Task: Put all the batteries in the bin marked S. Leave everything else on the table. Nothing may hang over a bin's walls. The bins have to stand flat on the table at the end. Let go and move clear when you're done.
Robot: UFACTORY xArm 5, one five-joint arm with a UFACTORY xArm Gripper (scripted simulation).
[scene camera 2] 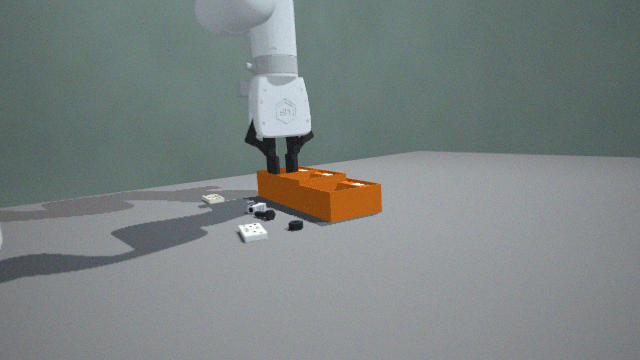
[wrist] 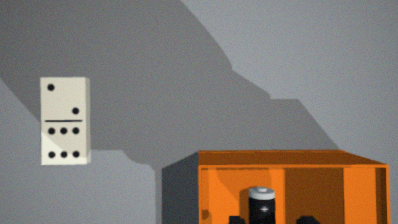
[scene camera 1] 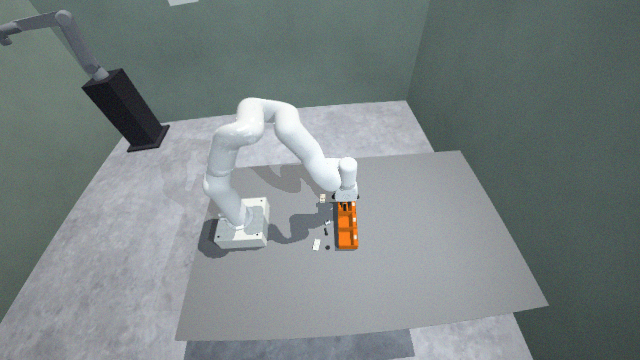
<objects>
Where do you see an orange bin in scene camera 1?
347, 223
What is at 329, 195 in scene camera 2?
An orange bin.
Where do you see an orange bin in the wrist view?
225, 176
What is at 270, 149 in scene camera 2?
My gripper.
</objects>
